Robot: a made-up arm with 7 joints.
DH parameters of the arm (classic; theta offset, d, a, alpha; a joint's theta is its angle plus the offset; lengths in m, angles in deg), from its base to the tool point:
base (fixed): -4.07 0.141 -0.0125 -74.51
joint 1: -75.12 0.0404 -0.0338 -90
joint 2: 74 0.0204 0.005 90
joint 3: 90 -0.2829 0.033 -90
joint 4: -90 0.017 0.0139 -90
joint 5: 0 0.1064 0.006 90
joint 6: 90 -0.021 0.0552 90
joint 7: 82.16 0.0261 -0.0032 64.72
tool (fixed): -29.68 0.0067 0 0
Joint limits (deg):
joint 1: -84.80..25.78
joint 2: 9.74..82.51
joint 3: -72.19..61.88
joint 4: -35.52..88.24
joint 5: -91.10..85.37
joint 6: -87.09..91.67
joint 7: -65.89..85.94
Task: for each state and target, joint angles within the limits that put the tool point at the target. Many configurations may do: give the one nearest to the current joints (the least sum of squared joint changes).
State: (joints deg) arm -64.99 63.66 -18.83 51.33 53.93 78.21 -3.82
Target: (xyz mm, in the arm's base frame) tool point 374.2 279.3 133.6
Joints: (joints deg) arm -68.10 55.78 -21.02 39.64 55.60 83.33 -3.88
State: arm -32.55 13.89 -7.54 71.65 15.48 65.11 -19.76
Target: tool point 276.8 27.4 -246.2
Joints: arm -40.36 9.74 -27.29 72.35 11.81 38.52 -14.52
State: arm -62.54 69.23 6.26 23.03 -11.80 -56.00 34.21
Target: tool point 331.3 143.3 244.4
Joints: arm -76.46 51.63 -5.00 31.76 -7.86 -47.83 33.83
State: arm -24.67 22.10 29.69 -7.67 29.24 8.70 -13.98
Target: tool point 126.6 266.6 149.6
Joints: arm -18.13 58.91 61.88 -26.72 20.85 10.31 -12.22
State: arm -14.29 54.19 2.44 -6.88 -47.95 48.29 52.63
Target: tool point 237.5 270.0 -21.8
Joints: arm -16.67 58.48 5.31 3.96 -46.19 49.02 52.85
